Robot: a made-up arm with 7 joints.
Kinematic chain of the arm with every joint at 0, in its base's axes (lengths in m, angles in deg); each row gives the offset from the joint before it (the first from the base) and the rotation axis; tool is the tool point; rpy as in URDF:
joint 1: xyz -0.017 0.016 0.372 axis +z
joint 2: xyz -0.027 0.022 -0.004 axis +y
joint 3: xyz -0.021 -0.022 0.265 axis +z
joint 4: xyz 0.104 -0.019 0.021 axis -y
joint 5: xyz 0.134 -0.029 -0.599 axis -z
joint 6: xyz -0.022 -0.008 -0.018 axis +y
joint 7: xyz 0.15 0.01 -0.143 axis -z
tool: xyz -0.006 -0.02 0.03 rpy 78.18 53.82 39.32
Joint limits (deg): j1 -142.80..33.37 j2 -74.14..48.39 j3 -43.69..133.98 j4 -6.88..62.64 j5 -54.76..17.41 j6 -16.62..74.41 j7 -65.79..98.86
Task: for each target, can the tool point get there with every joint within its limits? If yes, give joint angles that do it. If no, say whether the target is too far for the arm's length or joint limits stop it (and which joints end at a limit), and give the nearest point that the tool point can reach.
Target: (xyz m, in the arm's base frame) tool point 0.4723 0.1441 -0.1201
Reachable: yes | joints -28.87 21.22 37.43 28.32 2.85 26.61 -52.52
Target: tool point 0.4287 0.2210 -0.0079
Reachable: yes | joints -35.56 -5.42 67.18 23.95 -19.62 62.37 66.07
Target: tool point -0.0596 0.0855 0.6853
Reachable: no: joint limits stop it (at a limit: joint 1, joint 2, joint 5, joint 6, joint 7) | nearest point 0.1816 0.3243 0.8754 | short by 0.389 m
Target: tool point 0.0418 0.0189 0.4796
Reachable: no: joint limits stop it (at a limit: joint 2, joint 4, joint 5, joint 6, joint 7) | nearest point 0.4189 0.0375 0.4579 | short by 0.378 m
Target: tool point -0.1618 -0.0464 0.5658
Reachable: no: joint limits stop it (at a limit: joint 1, joint 2, joint 5, joint 6, joint 7) | nearest point -0.3960 -0.2056 0.5913 | short by 0.284 m
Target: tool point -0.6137 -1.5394 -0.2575
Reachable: no: too far | nearest point -0.3126 -0.7544 0.0496 | short by 0.895 m
